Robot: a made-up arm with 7 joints.
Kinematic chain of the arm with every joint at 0, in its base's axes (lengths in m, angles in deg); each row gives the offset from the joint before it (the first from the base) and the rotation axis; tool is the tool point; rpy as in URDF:
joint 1: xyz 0 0 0.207 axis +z
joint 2: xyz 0 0 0 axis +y
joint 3: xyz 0 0 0.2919 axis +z
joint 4: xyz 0.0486 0 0 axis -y
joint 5: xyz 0.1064 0 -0.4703 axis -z
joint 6: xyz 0 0 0 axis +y
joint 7: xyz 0.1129 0 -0.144 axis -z
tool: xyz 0 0 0 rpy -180 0 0
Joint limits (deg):
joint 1: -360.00..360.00
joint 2: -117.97..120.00
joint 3: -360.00..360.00
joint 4: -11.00..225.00
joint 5: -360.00..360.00
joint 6: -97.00..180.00
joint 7: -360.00..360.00
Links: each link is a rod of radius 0.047 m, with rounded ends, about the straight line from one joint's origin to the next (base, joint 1, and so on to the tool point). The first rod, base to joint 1, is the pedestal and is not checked.
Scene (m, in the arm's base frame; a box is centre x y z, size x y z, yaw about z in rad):
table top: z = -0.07
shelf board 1: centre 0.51 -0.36 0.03 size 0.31 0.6 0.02 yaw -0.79
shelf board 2: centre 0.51 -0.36 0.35 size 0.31 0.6 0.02 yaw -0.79
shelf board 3: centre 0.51 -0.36 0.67 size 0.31 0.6 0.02 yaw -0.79
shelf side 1: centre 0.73 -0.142 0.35 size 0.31 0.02 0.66 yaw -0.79
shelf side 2: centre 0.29 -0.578 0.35 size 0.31 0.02 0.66 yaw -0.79
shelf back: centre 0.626 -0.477 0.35 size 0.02 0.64 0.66 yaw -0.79
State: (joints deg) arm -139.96 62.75 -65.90 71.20 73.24 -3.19 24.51
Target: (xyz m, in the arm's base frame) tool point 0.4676 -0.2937 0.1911
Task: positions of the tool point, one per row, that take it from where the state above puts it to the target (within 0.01 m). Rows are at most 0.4 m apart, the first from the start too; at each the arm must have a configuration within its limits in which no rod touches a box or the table.
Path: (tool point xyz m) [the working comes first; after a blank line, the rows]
Joints at the target: -228.06 8.11 -150.52 39.42 79.72 -6.16 24.51
Straight joint move there: touches shelf board 2, shelf side 1.

1: -0.3486 0.5431 0.2889
2: 0.0110 0.5592 0.3541
3: 0.2987 0.3790 0.3489
4: 0.4085 0.0978 0.2849
5: 0.3226 -0.1474 0.1911
6: 0.3822 -0.1786 0.1870
7: 0.4325 -0.2274 0.1878
8: 0.4676 -0.2937 0.1911

